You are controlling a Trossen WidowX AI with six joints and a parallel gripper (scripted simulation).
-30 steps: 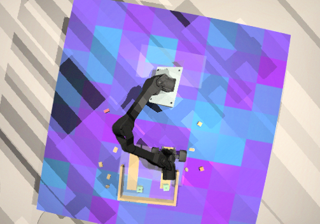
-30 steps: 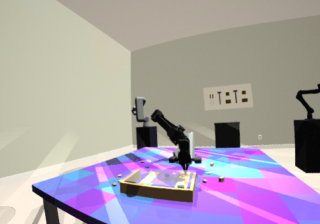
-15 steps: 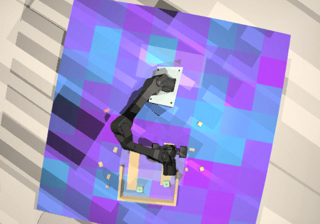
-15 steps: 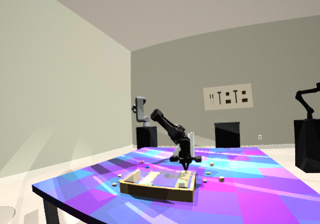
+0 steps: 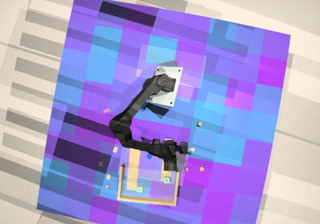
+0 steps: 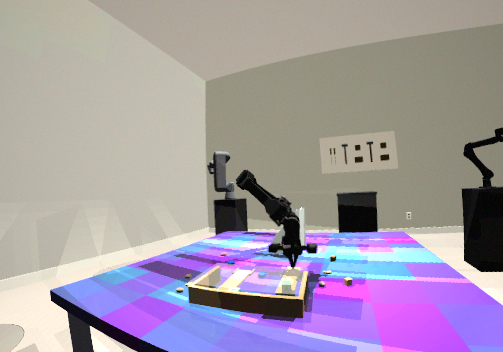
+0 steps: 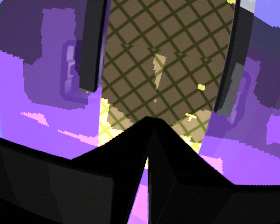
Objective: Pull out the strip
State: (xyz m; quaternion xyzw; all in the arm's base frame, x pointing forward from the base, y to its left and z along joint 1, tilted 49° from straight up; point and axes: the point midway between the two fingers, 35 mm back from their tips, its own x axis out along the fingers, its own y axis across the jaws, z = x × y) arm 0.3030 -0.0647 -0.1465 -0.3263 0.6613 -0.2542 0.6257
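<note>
Right now the yellow cross-hatched strip is 90 mm ahead of my gripper tip and 10 mm to the left of it. Also, from my gripper tip: red piece 390 mm to the right, 110 mm behind.
</note>
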